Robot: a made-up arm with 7 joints. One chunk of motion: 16 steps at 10 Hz.
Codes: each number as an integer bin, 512 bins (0 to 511) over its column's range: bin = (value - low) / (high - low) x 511, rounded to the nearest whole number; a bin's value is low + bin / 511 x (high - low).
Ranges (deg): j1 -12.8..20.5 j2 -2.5..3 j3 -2..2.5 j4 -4.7..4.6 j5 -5.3..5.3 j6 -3.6..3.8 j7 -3.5..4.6
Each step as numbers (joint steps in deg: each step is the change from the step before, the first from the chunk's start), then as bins.
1 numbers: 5.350 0.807 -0.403 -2.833 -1.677 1.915 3.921
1 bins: 279 307 181 103 175 381 468
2 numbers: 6.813 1.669 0.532 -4.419 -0.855 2.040 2.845
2 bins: 301 387 288 15 214 389 400
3 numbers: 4.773 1.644 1.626 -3.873 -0.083 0.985 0.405
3 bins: 270 385 412 45 251 317 246
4 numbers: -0.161 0.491 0.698 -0.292 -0.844 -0.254 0.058
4 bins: 194 278 306 242 215 231 224
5 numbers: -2.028 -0.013 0.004 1.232 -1.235 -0.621 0.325
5 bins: 165 231 228 326 196 206 241
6 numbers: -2.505 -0.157 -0.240 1.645 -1.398 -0.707 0.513
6 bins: 158 218 200 349 188 200 253
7 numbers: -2.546 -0.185 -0.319 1.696 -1.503 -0.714 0.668
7 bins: 157 215 191 351 183 199 263
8 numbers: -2.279 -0.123 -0.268 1.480 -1.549 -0.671 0.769
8 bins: 161 221 197 340 181 202 269
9 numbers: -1.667 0.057 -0.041 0.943 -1.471 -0.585 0.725
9 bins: 171 238 222 310 185 208 267
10 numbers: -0.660 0.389 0.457 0.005 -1.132 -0.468 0.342
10 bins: 186 268 279 259 201 216 242
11 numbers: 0.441 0.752 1.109 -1.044 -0.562 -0.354 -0.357
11 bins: 203 302 353 201 228 224 198
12 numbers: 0.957 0.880 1.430 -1.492 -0.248 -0.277 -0.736
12 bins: 211 314 389 176 244 229 174
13 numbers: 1.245 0.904 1.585 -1.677 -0.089 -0.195 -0.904
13 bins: 216 316 407 166 251 235 164
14 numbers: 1.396 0.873 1.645 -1.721 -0.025 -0.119 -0.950
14 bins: 218 313 414 164 254 240 161
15 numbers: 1.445 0.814 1.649 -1.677 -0.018 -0.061 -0.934
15 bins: 219 308 414 166 255 244 162
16 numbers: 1.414 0.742 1.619 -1.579 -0.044 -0.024 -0.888
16 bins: 218 301 411 171 253 247 165
